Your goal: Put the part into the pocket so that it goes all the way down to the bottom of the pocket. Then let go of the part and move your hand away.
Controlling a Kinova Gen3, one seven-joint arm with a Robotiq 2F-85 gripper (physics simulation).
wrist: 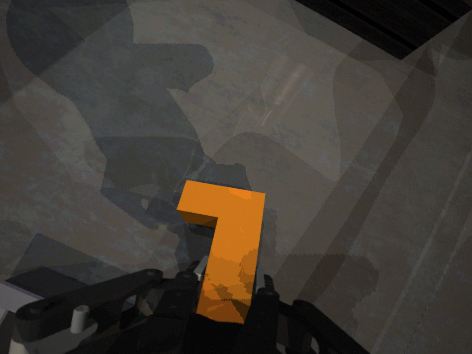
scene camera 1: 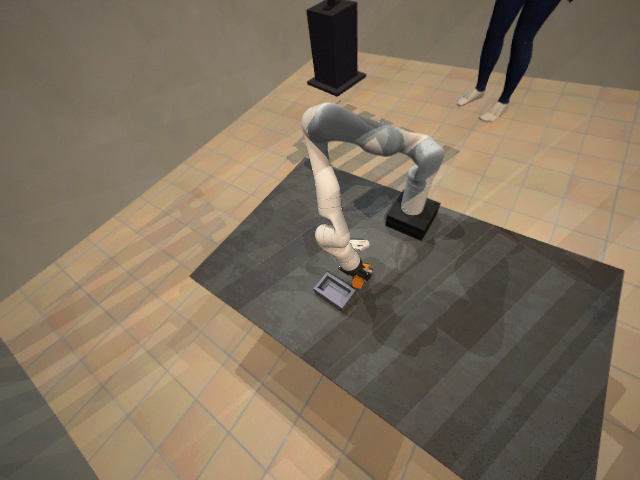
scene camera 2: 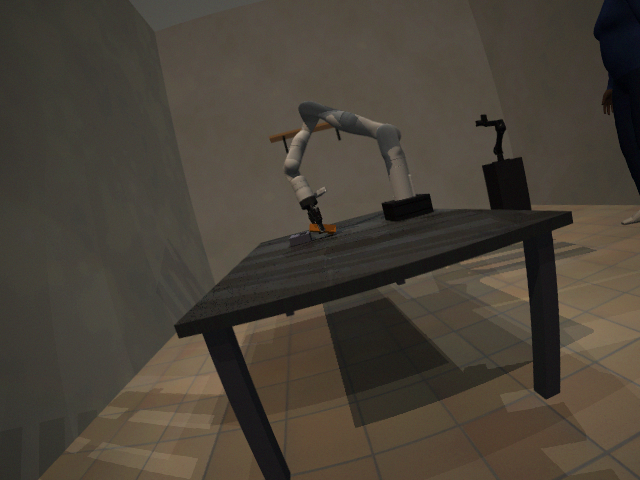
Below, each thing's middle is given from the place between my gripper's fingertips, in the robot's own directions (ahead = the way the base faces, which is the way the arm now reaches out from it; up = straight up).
My gripper is now 2 cm to the left of the orange L-shaped part [wrist: 226, 293] and 1 cm below it. The rest, counted from my hand: grey pocket block [scene camera 1: 335, 291]: 11 cm ahead, 5 cm to the right, 1 cm below.
